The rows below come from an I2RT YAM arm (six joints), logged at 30 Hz.
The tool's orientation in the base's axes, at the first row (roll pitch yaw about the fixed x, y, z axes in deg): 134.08 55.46 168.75
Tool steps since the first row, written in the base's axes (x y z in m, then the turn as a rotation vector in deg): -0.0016 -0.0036 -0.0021 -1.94 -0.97 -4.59; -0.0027 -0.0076 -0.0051 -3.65 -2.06 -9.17; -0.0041 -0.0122 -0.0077 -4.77 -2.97 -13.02; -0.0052 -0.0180 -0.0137 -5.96 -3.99 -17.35; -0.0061 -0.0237 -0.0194 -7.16 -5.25 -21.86; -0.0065 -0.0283 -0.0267 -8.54 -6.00 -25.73; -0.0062 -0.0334 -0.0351 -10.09 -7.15 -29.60; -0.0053 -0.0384 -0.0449 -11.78 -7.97 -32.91; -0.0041 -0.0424 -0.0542 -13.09 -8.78 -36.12; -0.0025 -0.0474 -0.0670 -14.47 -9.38 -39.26; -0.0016 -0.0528 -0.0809 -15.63 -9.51 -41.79; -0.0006 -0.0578 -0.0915 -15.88 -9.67 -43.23; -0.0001 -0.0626 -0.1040 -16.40 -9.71 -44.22
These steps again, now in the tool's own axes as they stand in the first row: 0.0022 -0.0030 -0.0024 4.75 -1.78 -0.13; 0.0049 -0.0069 -0.0044 9.36 -3.76 -0.17; 0.0073 -0.0110 -0.0071 13.05 -5.55 0.03; 0.0122 -0.0176 -0.0089 17.16 -7.60 0.29; 0.0168 -0.0241 -0.0107 21.41 -9.91 0.48; 0.0225 -0.0306 -0.0108 25.28 -11.47 0.60; 0.0287 -0.0382 -0.0103 29.20 -13.27 0.35; 0.0357 -0.0466 -0.0088 32.78 -14.52 -0.02; 0.0422 -0.0541 -0.0066 36.06 -15.90 -0.15; 0.0513 -0.0640 -0.0034 39.35 -17.04 -0.24; 0.0617 -0.0744 -0.0005 42.06 -17.66 -0.13; 0.0693 -0.0831 0.0014 43.37 -18.26 0.17; 0.0788 -0.0923 0.0038 44.47 -18.46 0.17
